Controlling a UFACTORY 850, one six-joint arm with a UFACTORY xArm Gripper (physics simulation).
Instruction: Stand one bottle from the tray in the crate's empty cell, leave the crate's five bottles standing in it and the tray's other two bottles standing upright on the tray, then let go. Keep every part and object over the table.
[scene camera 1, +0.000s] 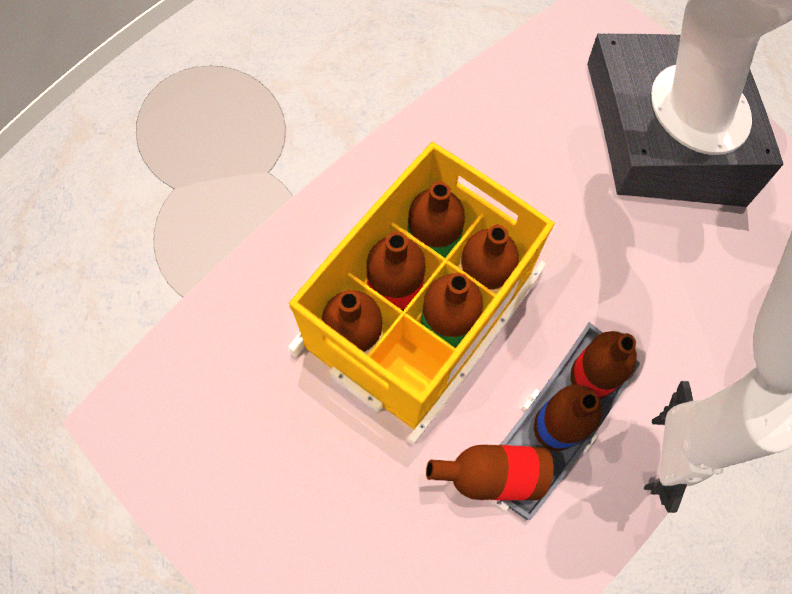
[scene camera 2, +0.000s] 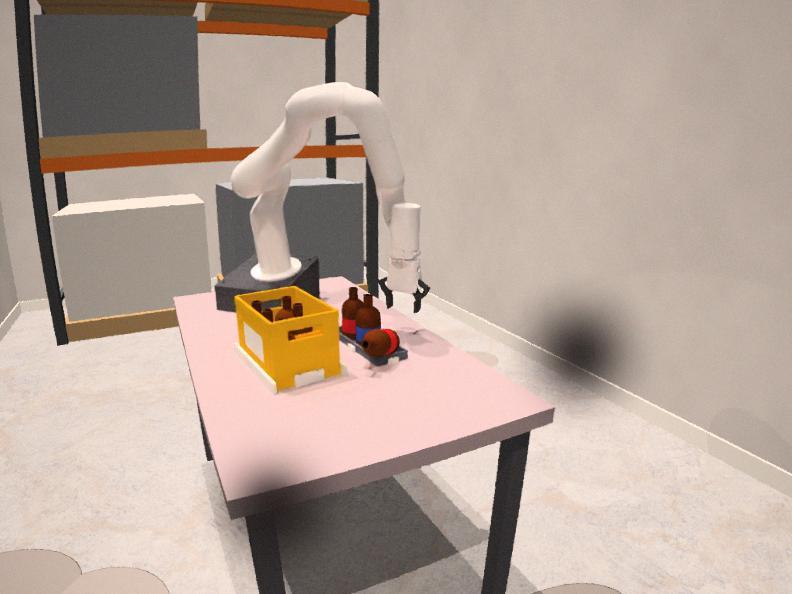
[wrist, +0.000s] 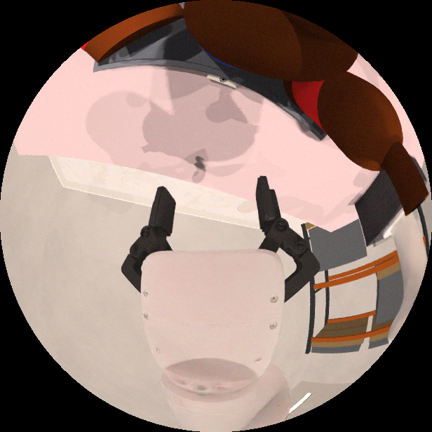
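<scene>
The yellow crate (scene camera 1: 313, 332) (scene camera 2: 310, 354) holds several brown bottles (scene camera 1: 452, 306) standing in its cells; its empty cell (scene camera 1: 409, 354) is at the near corner facing the tray side. On the grey tray (scene camera 1: 523, 432) (wrist: 165, 45), a red-label bottle (scene camera 1: 604, 361) (scene camera 2: 351, 312) (wrist: 360, 120) and a blue-label bottle (scene camera 1: 572, 418) (scene camera 2: 367, 319) (wrist: 245, 35) stand upright. Another red-label bottle (scene camera 1: 521, 473) (scene camera 2: 380, 343) (wrist: 135, 30) lies on its side across the tray's end, neck sticking out past it. My gripper (scene camera 1: 653, 452) (scene camera 2: 403, 308) (wrist: 211, 188) is open and empty, beside the tray on the side away from the crate.
White blocks (scene camera 1: 358, 388) edge the crate's foot. The black robot base (scene camera 1: 684, 179) (scene camera 2: 233, 297) stands at the table's far end. The pink table's (scene camera 1: 223, 447) (scene camera 2: 383, 422) long edge runs close to the gripper. A storage rack (scene camera 2: 374, 57) stands behind the table.
</scene>
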